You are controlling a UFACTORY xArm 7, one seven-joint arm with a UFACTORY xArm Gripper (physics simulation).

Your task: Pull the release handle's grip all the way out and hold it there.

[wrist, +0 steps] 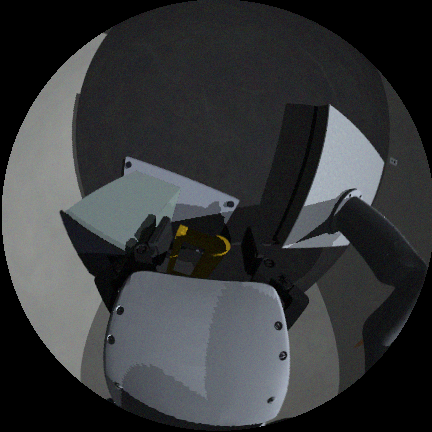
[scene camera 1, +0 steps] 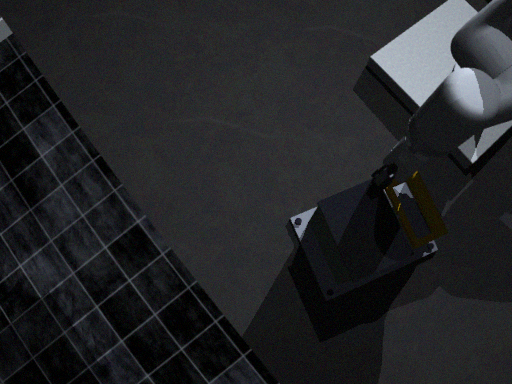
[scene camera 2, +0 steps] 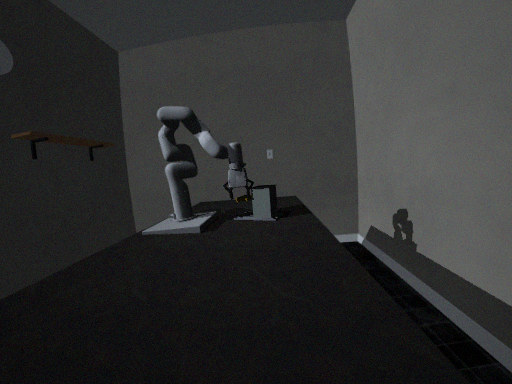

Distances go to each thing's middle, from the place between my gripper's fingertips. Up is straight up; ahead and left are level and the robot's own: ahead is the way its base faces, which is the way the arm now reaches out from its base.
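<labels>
Light base plate [scene camera 1: 300, 222]: from my hand, 4 cm to the left, 10 cm ahead, 11 cm below.
</labels>
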